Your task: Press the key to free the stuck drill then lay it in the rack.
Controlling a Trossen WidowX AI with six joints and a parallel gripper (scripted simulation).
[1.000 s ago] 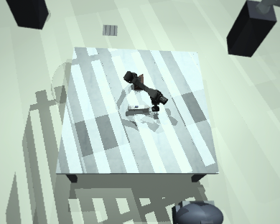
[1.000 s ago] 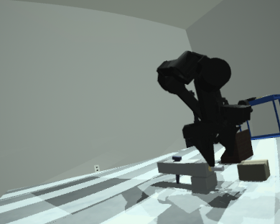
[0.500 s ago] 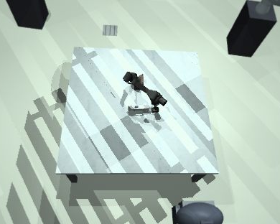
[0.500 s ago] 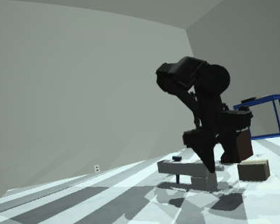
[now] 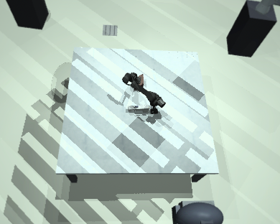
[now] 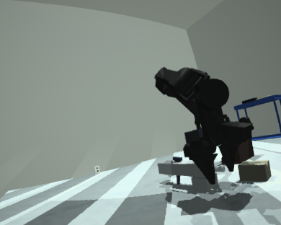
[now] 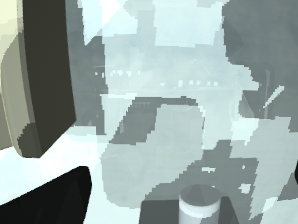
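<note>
My gripper tip is now 10 mm short of the drill, 60 mm to the left of it and 20 mm below it. Also, from my gripper tip: grey block: 20 mm ahead, 120 mm to the right, 10 mm above; then thin dark pin: 30 mm ahead, 140 mm to the right, 20 mm above.
</note>
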